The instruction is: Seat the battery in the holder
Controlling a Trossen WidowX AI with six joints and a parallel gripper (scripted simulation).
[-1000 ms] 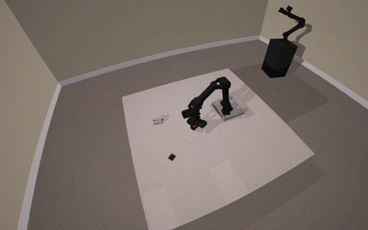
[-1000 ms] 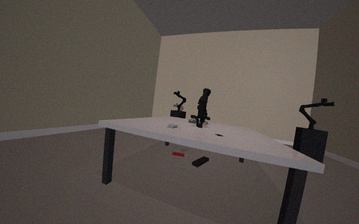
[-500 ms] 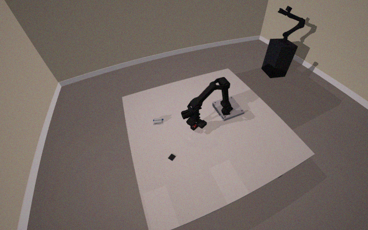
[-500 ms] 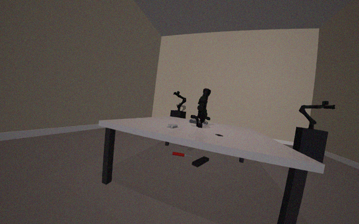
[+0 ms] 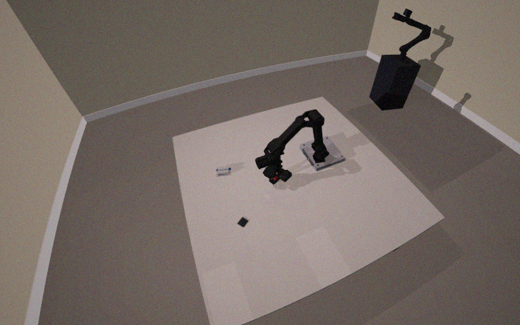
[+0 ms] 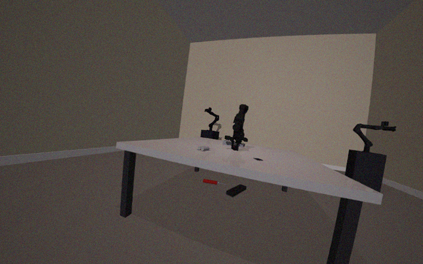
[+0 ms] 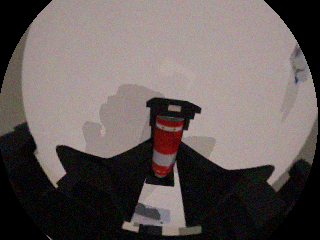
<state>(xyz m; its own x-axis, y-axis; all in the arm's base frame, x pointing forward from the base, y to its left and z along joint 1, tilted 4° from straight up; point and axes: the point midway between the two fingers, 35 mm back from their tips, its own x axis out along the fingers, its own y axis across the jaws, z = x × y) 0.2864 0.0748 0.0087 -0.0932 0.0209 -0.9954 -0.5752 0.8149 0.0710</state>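
My gripper tip is 10 mm below the battery. The rest, counted from my gripper tip: black square: 250 mm to the left, 230 mm ahead, 10 mm below; then red screwdriver: 320 mm ahead, 200 mm below, 20 mm to the left.
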